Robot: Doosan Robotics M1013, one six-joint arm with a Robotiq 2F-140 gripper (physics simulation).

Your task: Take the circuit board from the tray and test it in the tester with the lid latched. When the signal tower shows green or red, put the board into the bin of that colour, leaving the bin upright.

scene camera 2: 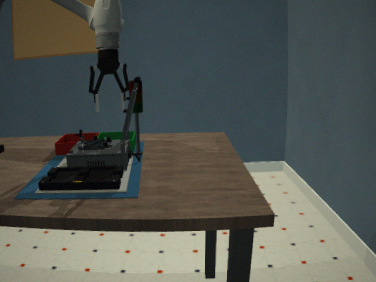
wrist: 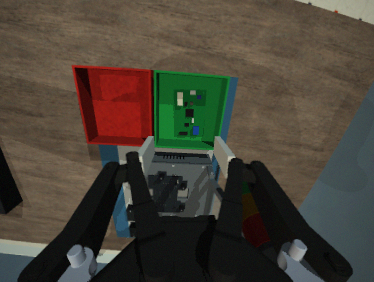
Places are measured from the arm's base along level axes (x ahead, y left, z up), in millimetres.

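Pixels of known places: gripper, fingertip midpoint: (scene camera 2: 110, 111) (wrist: 184, 144).
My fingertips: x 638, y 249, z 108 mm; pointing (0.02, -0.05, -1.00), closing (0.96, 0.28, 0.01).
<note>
Ahead of a thing's pixels: the offset from my fingertips to its top centre. "spot": to the spot under its first point. Level surfaces: height alone.
The green circuit board @[dx +11, dy +17, dz -131 mm] (wrist: 189, 113) lies flat in the green bin @[dx +6, dy +25, dz -100 mm] (scene camera 2: 117, 135) (wrist: 227, 100), which stands upright. The red bin @[dx -140, dy -9, dz -100 mm] (scene camera 2: 67, 144) (wrist: 117, 117) stands upright beside it, with no board in it. The grey tester (scene camera 2: 97, 157) (wrist: 200, 192) has its lid @[dx +129, dy -152, dz +80 mm] (scene camera 2: 130, 117) raised and its socket bare. The black tray @[spot: dx +48, dy -384, dz -119 mm] (scene camera 2: 80, 178) is in front of the tester and looks empty. The signal tower (scene camera 2: 136, 97) (wrist: 252, 215) stands at the tester's right; its lamps look dark. My gripper (scene camera 2: 110, 102) (wrist: 184, 144) is open and empty, high above the tester and bins.
A blue mat @[dz -145 mm] (scene camera 2: 131, 190) with a pale sheet lies under the tester and tray on the wooden table @[dz -147 mm] (scene camera 2: 195, 185). A black object (wrist: 7, 185) is at the left edge of the wrist view. The raised lid and the tower stand up under the gripper's right side.
</note>
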